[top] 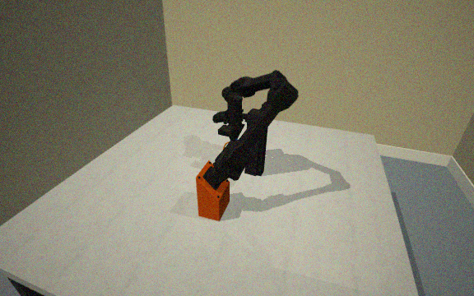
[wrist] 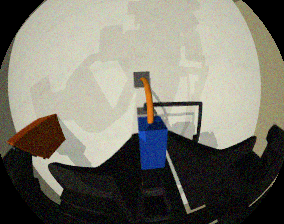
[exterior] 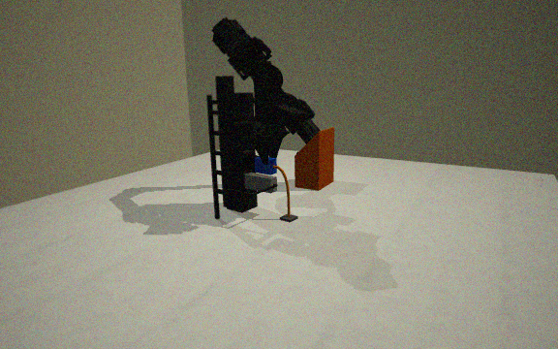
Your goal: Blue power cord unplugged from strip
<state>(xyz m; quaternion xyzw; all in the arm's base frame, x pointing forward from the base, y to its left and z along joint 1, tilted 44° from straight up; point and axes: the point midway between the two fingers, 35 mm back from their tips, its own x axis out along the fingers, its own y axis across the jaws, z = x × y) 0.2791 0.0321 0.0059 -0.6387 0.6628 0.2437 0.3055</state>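
Now: the blue plug 30 mm to the right of my gripper tip. Round my gripper tip: black ladder-like rack: 100 mm to the right, 80 mm ahead, 20 mm above; dark pad: 120 mm below, 50 mm to the left.
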